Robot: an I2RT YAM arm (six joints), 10 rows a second.
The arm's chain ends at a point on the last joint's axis. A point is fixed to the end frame.
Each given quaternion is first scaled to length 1.
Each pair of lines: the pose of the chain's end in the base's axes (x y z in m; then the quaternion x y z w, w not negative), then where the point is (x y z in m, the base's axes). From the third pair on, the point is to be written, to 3 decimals.
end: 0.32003 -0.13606 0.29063 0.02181 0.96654 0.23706 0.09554
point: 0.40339 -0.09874 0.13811
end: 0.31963 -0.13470 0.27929 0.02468 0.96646 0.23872 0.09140
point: 0.40169 -0.09704 0.12615
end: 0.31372 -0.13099 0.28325 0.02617 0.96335 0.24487 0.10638
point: 0.401 -0.092 0.133
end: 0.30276 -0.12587 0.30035 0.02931 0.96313 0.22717 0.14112
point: 0.400 -0.095 0.155
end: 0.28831 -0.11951 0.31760 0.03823 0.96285 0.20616 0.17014
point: 0.394 -0.098 0.176
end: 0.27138 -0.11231 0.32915 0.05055 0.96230 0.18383 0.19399
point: 0.383 -0.101 0.191
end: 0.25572 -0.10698 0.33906 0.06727 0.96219 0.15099 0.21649
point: 0.372 -0.109 0.205
